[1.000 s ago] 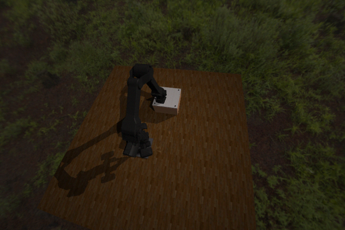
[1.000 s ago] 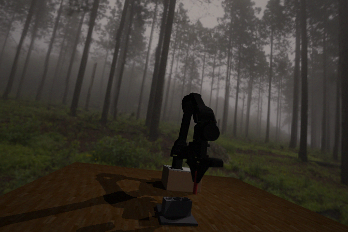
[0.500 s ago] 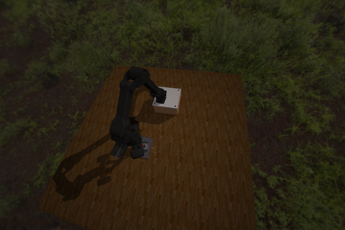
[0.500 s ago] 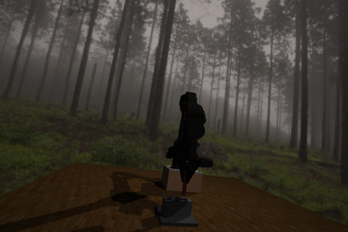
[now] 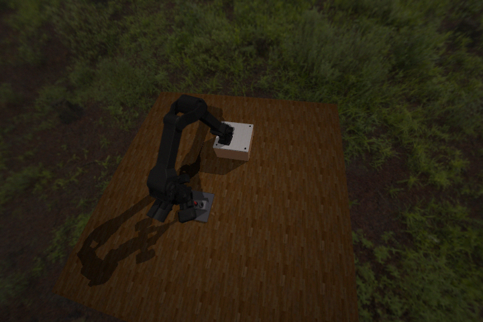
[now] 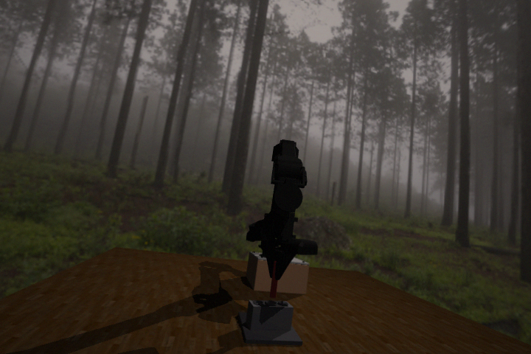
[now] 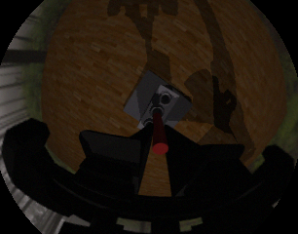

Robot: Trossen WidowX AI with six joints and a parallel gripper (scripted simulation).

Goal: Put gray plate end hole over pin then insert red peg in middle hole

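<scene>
Now: the red peg right at my gripper tip. The rest, counted from my gripper tip: gray plate 7 cm below; then dark base 10 cm below, 1 cm to the left, 1 cm behind.
</scene>
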